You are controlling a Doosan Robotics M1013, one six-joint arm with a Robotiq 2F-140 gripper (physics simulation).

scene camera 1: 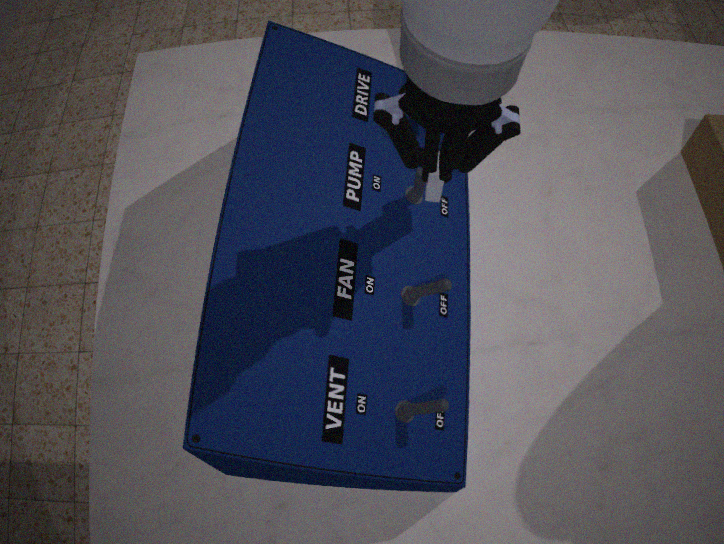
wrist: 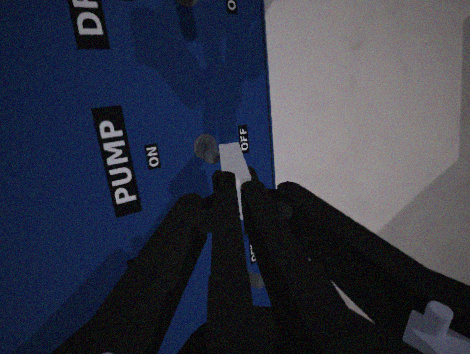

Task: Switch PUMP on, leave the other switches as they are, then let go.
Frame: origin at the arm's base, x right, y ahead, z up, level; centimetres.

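Where they show: gripper, fingertip midpoint: (scene camera 1: 432,190) (wrist: 229,159).
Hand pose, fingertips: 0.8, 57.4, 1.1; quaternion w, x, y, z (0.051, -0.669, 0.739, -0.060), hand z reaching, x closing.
Note:
Things, the pixels of their top centre, and the offset from my fingertips, as dx, dy, dz. "spot": a spot on its surface instead. Level surfaces: height alone.
- PUMP switch at its top centre: (wrist: 211,156) (scene camera 1: 421,170) +1.0, +1.3, +2.3
- FAN switch at its top centre: (wrist: 243,288) (scene camera 1: 431,281) -11.1, +1.1, +1.1
- VENT switch at its top centre: (scene camera 1: 427,403) -23.0, +2.1, +1.1
- DRIVE switch at a spot on its surface: (wrist: 187,2) spot: +12.2, +0.7, -2.6
- pale table at its surface level: dz -11.9
The PUMP switch (scene camera 1: 413,193) (wrist: 205,148) is a grey lever on the blue panel (scene camera 1: 280,116) (wrist: 45,100). Its base shows between the ON and OFF labels; the fingers partly hide the lever, so its exact tilt is hard to tell. My gripper (scene camera 1: 433,190) (wrist: 229,159) is shut with nothing between its fingers. Its pale fingertips are right beside the lever, on the OFF side. The FAN switch (scene camera 1: 427,290) and the VENT switch (scene camera 1: 422,408) lean to OFF. The DRIVE switch (wrist: 187,2) shows in part at the top of the wrist view; its position cannot be told.
The panel box lies on a pale table (scene camera 1: 556,245) (wrist: 340,90). A brown box (scene camera 1: 709,169) stands at the right edge of the scene view. The arm comes in from the top over the DRIVE end of the panel. Tiled floor (scene camera 1: 46,233) shows at the left.

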